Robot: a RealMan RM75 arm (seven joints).
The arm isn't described. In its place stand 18 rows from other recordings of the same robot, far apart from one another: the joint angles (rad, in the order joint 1, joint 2, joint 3, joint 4, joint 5, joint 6, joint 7), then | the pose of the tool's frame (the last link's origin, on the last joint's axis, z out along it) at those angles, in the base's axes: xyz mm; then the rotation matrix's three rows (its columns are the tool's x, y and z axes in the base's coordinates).
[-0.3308, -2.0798, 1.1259, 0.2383, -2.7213, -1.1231, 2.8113] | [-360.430 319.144 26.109], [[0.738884 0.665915 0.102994], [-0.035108 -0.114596 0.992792], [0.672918 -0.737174 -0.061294]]
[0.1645, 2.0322, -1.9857, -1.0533, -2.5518, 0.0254, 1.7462] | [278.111 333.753 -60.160], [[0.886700 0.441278 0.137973], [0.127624 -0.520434 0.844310], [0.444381 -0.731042 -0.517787]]
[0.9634, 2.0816, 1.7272, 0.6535, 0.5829, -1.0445, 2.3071] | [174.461 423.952 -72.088], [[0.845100 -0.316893 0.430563], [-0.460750 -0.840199 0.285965], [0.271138 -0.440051 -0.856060]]
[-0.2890, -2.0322, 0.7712, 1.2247, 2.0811, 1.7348, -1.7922] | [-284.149 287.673 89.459], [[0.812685 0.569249 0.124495], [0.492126 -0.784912 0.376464], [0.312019 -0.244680 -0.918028]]
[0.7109, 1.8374, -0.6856, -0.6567, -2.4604, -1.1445, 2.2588] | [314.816 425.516 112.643], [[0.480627 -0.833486 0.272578], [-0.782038 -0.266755 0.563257], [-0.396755 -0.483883 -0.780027]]
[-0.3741, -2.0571, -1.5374, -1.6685, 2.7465, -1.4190, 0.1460] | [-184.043 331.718 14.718], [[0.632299 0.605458 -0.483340], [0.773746 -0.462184 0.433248], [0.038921 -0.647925 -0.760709]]
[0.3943, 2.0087, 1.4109, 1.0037, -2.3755, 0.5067, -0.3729] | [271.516 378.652 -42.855], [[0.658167 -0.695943 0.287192], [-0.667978 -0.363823 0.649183], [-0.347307 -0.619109 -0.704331]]
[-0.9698, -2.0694, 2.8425, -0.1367, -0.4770, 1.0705, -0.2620] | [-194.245 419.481 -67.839], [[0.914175 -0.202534 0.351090], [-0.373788 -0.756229 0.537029], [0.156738 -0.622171 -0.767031]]
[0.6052, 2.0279, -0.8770, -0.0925, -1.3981, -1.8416, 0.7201] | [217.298 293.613 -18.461], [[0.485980 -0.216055 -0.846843], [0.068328 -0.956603 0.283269], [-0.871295 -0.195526 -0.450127]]
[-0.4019, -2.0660, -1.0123, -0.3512, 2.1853, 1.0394, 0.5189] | [-326.384 348.761 3.247], [[0.944212 0.329336 -0.000852], [-0.026158 0.077576 0.996643], [0.328297 -0.941021 0.081863]]
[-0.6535, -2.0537, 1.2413, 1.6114, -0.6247, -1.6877, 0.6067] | [-120.199 361.803 58.019], [[0.852852 0.433767 -0.290671], [0.517461 -0.776581 0.359383], [-0.069841 -0.456911 -0.886766]]
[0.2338, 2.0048, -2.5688, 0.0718, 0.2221, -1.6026, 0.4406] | [357.726 182.389 -37.487], [[0.765840 -0.488817 -0.417788], [-0.139861 -0.760786 0.633754], [-0.627637 -0.426922 -0.651007]]
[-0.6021, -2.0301, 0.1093, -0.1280, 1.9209, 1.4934, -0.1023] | [-241.966 318.743 -49.291], [[0.725844 0.237976 0.645382], [-0.343541 -0.687435 0.639854], [0.595928 -0.686149 -0.417215]]
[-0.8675, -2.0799, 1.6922, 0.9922, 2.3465, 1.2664, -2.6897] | [-119.874 367.580 -92.863], [[0.785739 0.510590 -0.349160], [0.575162 -0.810788 0.108680], [-0.227604 -0.286218 -0.930739]]
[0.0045, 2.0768, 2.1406, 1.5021, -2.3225, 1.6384, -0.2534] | [328.217 220.662 76.119], [[-0.097997 -0.960122 0.261843], [-0.937919 0.177069 0.298252], [-0.332723 -0.216360 -0.917869]]
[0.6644, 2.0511, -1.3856, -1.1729, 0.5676, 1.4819, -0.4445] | [195.083 368.725 -10.515], [[0.608807 -0.657664 0.443658], [-0.777435 -0.605944 0.168600], [0.157950 -0.447560 -0.880194]]
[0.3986, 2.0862, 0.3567, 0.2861, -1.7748, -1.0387, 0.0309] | [334.061 303.647 -63.900], [[0.684749 -0.728771 0.003380], [-0.157139 -0.143115 0.977152], [-0.711636 -0.669635 -0.212516]]
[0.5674, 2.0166, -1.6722, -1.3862, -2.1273, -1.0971, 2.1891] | [102.698 357.444 -41.679], [[0.990238 -0.137321 -0.023906], [-0.122462 -0.939027 0.321297], [-0.066570 -0.315233 -0.946677]]
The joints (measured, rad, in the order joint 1, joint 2, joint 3, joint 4, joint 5, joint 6, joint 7), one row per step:
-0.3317, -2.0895, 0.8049, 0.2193, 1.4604, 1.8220, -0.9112
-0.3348, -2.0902, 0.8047, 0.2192, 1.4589, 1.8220, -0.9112
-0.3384, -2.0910, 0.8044, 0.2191, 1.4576, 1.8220, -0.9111
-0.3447, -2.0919, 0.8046, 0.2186, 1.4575, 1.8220, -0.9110
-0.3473, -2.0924, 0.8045, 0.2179, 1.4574, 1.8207, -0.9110
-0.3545, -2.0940, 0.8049, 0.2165, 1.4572, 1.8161, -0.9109
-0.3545, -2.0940, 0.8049, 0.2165, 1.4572, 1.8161, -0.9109
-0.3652, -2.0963, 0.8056, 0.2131, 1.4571, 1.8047, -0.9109
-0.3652, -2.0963, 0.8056, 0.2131, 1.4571, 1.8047, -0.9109
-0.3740, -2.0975, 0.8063, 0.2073, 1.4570, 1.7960, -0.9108
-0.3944, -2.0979, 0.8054, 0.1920, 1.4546, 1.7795, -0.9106
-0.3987, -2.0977, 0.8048, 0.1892, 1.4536, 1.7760, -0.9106
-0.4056, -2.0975, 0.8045, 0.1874, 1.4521, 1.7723, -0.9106
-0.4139, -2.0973, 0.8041, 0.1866, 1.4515, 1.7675, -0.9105
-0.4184, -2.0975, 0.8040, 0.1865, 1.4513, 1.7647, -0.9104
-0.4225, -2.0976, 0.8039, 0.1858, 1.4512, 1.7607, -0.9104
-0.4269, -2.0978, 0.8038, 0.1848, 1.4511, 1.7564, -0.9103
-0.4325, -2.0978, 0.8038, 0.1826, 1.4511, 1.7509, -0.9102
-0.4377, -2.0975, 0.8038, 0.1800, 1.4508, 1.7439, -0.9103
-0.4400, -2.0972, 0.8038, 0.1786, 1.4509, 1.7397, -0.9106
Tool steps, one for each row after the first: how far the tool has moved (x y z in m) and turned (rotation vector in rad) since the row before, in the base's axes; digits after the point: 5 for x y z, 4 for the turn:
0.00090, 0.00093, -0.00007, 0.0011, -0.0014, -0.0024
0.00105, 0.00104, -0.00011, 0.0011, -0.0014, -0.0030
0.00172, 0.00156, -0.00038, -0.0006, -0.0011, -0.0061
0.00060, 0.00070, -0.00032, -0.0004, -0.0001, -0.0011
0.00169, 0.00200, -0.00106, -0.0013, 0.0008, -0.0030
0.00000, 0.00000, 0.00000, 0.0000, 0.0000, 0.0000
0.00205, 0.00317, -0.00206, -0.0029, 0.0037, -0.0002
0.00000, 0.00000, 0.00000, 0.0000, 0.0000, 0.0000
0.00151, 0.00222, -0.00182, -0.0039, 0.0018, 0.0010
0.00316, 0.00517, -0.00289, -0.0058, 0.0014, 0.0028
0.00061, 0.00124, -0.00036, -0.0002, 0.0004, 0.0008
0.00130, 0.00207, -0.00023, 0.0006, 0.0009, -0.0023
0.00160, 0.00257, -0.00026, 0.0007, 0.0026, -0.0038
0.00095, 0.00139, -0.00024, 0.0003, 0.0015, -0.0023
0.00069, 0.00131, -0.00038, -0.0001, 0.0021, -0.0006
0.00076, 0.00136, -0.00047, -0.0003, 0.0021, -0.0005
0.00088, 0.00162, -0.00067, -0.0010, 0.0026, -0.0001
0.00056, 0.00166, -0.00069, -0.0010, 0.0034, 0.0018
0.00009, 0.00079, -0.00038, -0.0008, 0.0023, 0.0018

